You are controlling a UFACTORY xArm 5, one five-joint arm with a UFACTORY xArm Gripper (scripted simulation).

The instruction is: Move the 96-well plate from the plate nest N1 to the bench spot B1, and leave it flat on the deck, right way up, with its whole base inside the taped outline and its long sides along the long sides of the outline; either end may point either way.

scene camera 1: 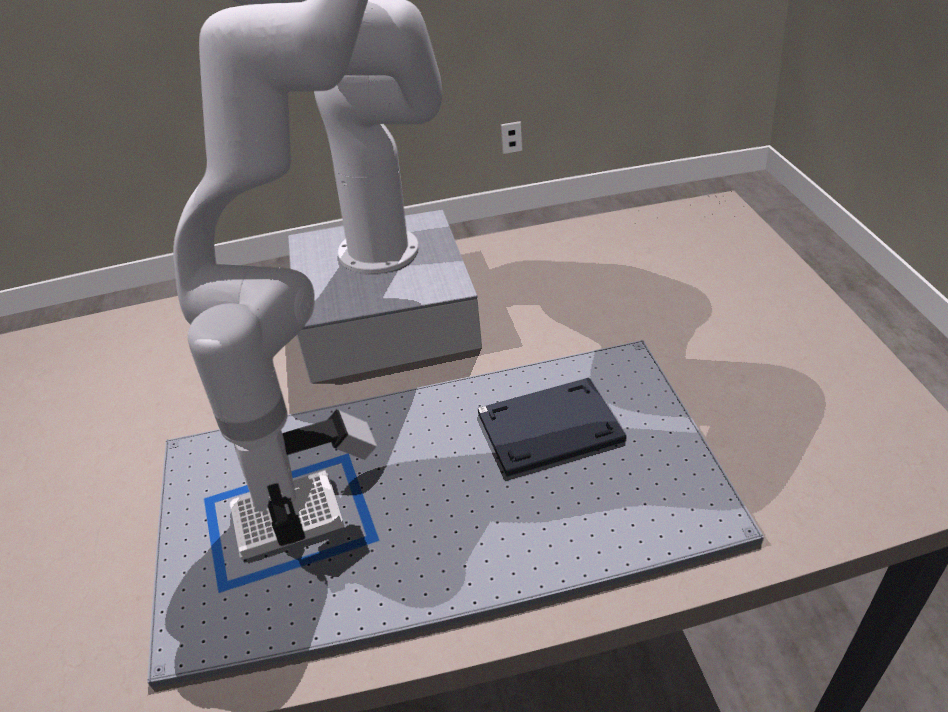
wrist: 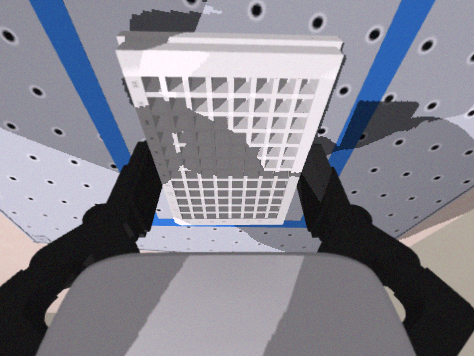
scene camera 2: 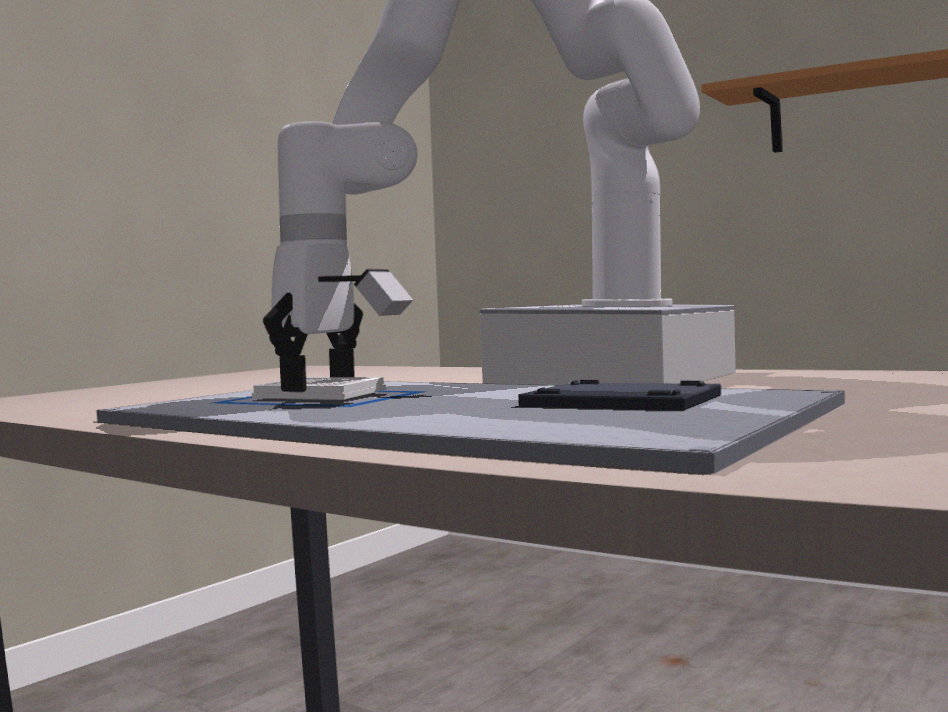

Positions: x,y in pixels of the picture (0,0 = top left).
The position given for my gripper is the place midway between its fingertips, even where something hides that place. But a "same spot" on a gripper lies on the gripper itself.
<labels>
my gripper: scene camera 1 285,512; wrist; scene camera 2
white 96-well plate: scene camera 1 320,498; wrist; scene camera 2
same spot on white 96-well plate: (wrist: 265,94) = (scene camera 2: 343,383)
same spot on my gripper: (wrist: 431,306) = (scene camera 2: 280,321)
</labels>
